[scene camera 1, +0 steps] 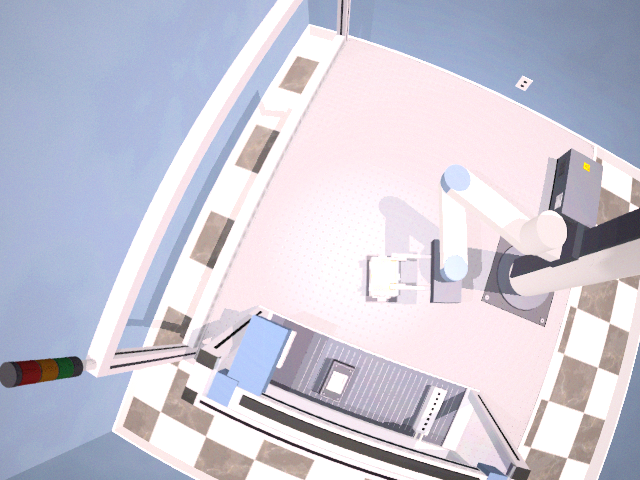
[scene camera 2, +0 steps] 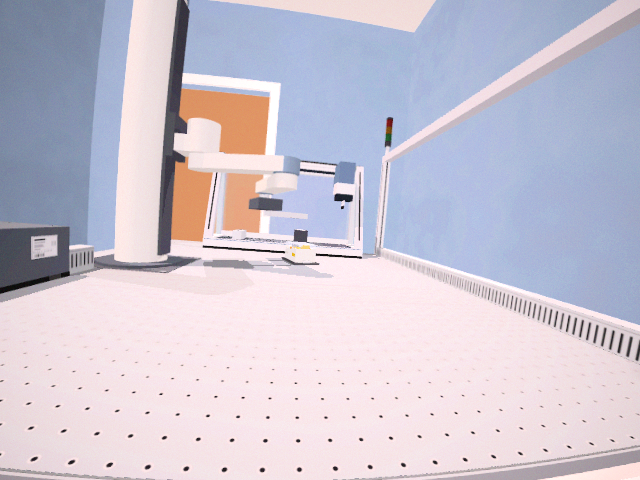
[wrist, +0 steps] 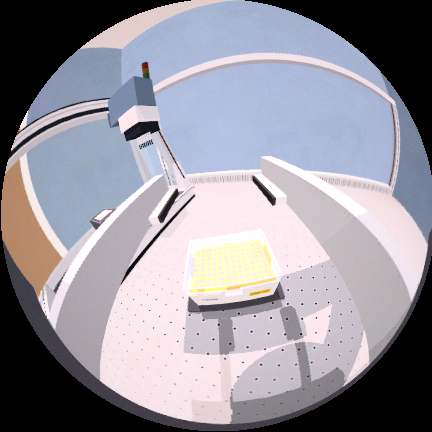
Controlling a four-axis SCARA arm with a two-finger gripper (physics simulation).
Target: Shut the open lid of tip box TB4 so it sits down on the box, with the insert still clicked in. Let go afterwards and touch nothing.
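Pixels of known places: gripper, fingertip midpoint: (scene camera 1: 390, 271) (scene camera 2: 302, 216) (wrist: 212, 174); arm's base at its link origin: (scene camera 1: 523, 277) (scene camera 2: 141, 264).
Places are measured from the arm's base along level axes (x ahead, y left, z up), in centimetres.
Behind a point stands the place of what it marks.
Tip box TB4 (scene camera 1: 383, 279) {x 51.9, y 22.3, z 9.0 cm} (scene camera 2: 301, 254) {x 52.2, y 14.8, z 5.2 cm} (wrist: 220, 299) {x 47.1, y 21.5, z 4.1 cm} is a low white box on a dark base plate (wrist: 196, 306) {x 45.4, y 25.3, z 2.1 cm}. Its yellow insert (wrist: 230, 265) {x 51.6, y 20.9, z 7.0 cm} lies level inside. The clear lid (wrist: 230, 235) {x 55.7, y 21.6, z 9.0 cm} is down over the insert, and its rim looks level on the box in the wrist view. Whether the insert is clicked in cannot be made out. My gripper (scene camera 1: 393, 271) {x 51.8, y 21.1, z 20.0 cm} (scene camera 2: 305, 215) {x 51.8, y 21.1, z 20.0 cm} (wrist: 212, 174) {x 51.8, y 21.1, z 20.0 cm} is shut to its narrow stand, with a gap between its two long fingers and nothing held. It hangs well above the box, apart from it.
A gantry machine with a blue head (scene camera 1: 258, 356) {x 73.3, y 54.2, z 50.1 cm} (scene camera 2: 344, 175) {x 72.4, y 46.5, z 43.0 cm} (wrist: 135, 97) {x 69.9, y 46.8, z 41.6 cm} stands beside the perforated table. Its deck holds a dark block (scene camera 1: 337, 381) {x 53.1, y 57.1, z 13.3 cm} (scene camera 2: 300, 235) {x 52.8, y 51.5, z 10.5 cm} and a white strip (scene camera 1: 432, 410) {x 20.4, y 56.0, z 10.8 cm}. A dark control box (scene camera 1: 584, 191) {x -12.5, y -38.7, z 12.8 cm} (scene camera 2: 31, 258) {x -3.5, y -34.5, z 6.7 cm} stands near the arm's column (scene camera 2: 147, 129) {x 3.3, y -6.7, z 41.2 cm}.
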